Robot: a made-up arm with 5 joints.
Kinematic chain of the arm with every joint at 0, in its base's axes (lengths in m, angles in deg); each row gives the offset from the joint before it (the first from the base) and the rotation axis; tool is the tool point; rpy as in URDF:
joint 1: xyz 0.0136 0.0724 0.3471 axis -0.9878 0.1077 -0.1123
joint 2: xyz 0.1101 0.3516 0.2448 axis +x
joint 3: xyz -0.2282 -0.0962 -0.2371 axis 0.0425 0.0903 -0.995
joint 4: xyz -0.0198 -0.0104 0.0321 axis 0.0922 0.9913 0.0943
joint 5: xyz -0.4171 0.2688 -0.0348 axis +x
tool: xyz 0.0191 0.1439 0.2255 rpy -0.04 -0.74 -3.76
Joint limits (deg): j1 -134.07..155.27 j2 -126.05..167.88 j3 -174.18..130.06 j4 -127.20..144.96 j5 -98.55..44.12
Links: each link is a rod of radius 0.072 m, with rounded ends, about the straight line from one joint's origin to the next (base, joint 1, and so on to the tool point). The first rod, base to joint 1, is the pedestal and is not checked.
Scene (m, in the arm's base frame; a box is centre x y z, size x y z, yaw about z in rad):
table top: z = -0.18
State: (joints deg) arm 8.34 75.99 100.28 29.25 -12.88
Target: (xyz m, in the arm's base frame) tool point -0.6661 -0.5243 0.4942
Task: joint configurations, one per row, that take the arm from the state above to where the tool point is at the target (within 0.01 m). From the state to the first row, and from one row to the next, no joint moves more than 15 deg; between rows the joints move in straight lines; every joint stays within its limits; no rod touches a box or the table.
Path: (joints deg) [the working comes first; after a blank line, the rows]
Joints at the target: -98.18 98.12 -11.72 9.85 -33.77
Straight joint move there: clear.

1: -4.97 78.76 86.28 26.82 -15.49
2: -18.29 81.52 72.28 24.40 -18.10
3: -31.60 84.29 58.28 21.97 -20.71
4: -44.92 87.06 44.28 19.55 -23.33
5: -58.23 89.82 30.28 17.12 -25.94
6: -71.55 92.59 16.28 14.70 -28.55
7: -84.86 95.36 2.28 12.27 -31.16
8: -98.18 98.12 -11.72 9.85 -33.77

